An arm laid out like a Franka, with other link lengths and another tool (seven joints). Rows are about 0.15 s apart.
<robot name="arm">
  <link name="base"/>
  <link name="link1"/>
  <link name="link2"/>
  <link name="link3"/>
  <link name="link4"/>
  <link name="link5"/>
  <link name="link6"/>
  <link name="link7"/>
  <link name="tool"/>
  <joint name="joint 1" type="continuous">
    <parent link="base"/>
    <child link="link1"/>
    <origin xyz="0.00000 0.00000 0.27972" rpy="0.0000 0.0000 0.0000"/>
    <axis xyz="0 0 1"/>
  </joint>
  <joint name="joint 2" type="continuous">
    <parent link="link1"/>
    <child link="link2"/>
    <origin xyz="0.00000 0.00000 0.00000" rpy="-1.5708 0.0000 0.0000"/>
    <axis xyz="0 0 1"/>
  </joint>
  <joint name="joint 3" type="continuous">
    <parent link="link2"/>
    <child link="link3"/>
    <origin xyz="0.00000 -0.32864 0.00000" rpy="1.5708 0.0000 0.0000"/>
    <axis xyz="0 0 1"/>
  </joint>
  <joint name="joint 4" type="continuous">
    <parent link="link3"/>
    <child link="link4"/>
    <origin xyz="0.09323 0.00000 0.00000" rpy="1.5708 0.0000 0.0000"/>
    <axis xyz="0 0 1"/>
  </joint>
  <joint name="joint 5" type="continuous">
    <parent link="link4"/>
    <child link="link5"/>
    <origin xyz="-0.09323 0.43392 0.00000" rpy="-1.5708 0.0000 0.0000"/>
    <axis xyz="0 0 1"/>
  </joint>
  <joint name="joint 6" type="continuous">
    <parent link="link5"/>
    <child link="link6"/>
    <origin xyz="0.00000 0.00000 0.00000" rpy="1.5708 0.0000 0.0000"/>
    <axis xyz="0 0 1"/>
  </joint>
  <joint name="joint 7" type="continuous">
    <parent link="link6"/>
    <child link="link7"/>
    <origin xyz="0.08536 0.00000 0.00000" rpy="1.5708 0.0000 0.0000"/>
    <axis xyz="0 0 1"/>
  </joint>
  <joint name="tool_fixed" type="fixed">
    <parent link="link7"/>
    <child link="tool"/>
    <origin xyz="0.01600 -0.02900 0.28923" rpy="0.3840 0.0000 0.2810"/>
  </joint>
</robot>
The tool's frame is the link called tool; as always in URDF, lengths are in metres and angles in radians. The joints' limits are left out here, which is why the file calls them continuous.
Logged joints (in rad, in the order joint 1, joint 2, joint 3, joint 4, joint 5, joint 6, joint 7), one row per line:
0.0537, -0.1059, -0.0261, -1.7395, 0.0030, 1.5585, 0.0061
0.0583, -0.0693, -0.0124, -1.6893, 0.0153, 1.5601, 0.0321
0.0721, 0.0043, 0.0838, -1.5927, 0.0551, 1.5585, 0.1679
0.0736, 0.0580, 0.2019, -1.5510, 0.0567, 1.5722, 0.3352
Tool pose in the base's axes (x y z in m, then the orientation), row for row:
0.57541, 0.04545, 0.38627, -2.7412, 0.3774, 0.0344
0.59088, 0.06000, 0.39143, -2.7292, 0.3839, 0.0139
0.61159, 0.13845, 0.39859, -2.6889, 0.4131, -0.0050
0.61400, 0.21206, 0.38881, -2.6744, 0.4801, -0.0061
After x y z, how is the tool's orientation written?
As a rotation vector, in radians.
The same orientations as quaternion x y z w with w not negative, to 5 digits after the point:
-0.97328, 0.13400, 0.01221, 0.18607
-0.97190, 0.13671, 0.00495, 0.19155
-0.96657, 0.14850, -0.00180, 0.20902
-0.96218, 0.17273, -0.00219, 0.21063

